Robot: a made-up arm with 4 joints. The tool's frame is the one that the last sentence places. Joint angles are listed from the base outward.
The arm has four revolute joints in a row. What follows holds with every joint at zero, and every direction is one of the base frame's.
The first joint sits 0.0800 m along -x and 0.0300 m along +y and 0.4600 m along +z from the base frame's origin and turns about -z.
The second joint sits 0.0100 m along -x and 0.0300 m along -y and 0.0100 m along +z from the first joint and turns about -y.
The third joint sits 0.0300 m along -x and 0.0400 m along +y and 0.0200 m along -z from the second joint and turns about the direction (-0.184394, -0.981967, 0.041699).
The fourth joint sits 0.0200 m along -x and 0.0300 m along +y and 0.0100 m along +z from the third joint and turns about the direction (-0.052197, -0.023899, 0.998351).
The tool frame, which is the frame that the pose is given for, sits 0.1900 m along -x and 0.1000 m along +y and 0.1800 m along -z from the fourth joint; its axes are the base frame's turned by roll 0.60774, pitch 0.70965 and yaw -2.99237 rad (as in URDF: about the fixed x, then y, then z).
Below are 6 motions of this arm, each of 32 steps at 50 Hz.
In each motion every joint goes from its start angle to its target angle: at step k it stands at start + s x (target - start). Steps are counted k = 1, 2, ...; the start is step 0. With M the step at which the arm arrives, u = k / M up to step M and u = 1 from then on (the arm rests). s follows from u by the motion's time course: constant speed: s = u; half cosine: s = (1 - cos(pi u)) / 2; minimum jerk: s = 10 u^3 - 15 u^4 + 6 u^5.
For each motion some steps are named. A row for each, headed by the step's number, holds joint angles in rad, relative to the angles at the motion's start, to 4 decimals.
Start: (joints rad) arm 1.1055 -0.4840 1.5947 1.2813
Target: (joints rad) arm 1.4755 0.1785 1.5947 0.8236
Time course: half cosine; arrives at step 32
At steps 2, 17, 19, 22, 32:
2: 0.0036 0.0064 0.0000 -0.0044
17: 0.2031 0.3637 0.0000 -0.2513
19: 0.2387 0.4274 0.0000 -0.2953
22: 0.2878 0.5153 0.0000 -0.3560
32: 0.3700 0.6625 0.0000 -0.4577

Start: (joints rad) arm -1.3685 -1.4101 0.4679 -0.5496
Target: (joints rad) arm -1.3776 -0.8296 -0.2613 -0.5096
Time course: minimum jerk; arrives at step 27
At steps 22, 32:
22: -0.0087 0.5531 -0.6948 0.0381
32: -0.0091 0.5805 -0.7292 0.0400

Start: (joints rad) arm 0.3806 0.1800 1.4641 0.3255
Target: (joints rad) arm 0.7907 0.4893 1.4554 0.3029
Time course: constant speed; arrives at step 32
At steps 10, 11, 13, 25, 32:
10: 0.1282 0.0967 -0.0027 -0.0071
11: 0.1410 0.1063 -0.0030 -0.0078
13: 0.1666 0.1257 -0.0035 -0.0092
25: 0.3204 0.2416 -0.0068 -0.0177
32: 0.4101 0.3093 -0.0087 -0.0226

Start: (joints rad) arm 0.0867 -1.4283 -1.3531 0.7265
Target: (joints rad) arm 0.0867 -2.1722 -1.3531 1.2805
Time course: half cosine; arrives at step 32
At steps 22, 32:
22: 0.0000 -0.5786 0.0000 0.4309
32: 0.0000 -0.7439 0.0000 0.5540

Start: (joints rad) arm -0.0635 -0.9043 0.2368 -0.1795
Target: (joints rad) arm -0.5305 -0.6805 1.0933 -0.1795
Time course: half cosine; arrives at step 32
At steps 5, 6, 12, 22, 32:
5: -0.0276 0.0132 0.0506 0.0000
6: -0.0394 0.0189 0.0722 0.0000
12: -0.1441 0.0691 0.2644 0.0000
22: -0.3632 0.1741 0.6662 0.0000
32: -0.4670 0.2238 0.8565 0.0000

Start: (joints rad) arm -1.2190 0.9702 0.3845 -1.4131
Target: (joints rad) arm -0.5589 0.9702 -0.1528 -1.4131
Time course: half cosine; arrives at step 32
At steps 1, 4, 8, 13, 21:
1: 0.0016 0.0000 -0.0013 0.0000
4: 0.0251 0.0000 -0.0204 0.0000
8: 0.0967 0.0000 -0.0787 0.0000
13: 0.2342 0.0000 -0.1907 0.0000
21: 0.4856 0.0000 -0.3953 0.0000

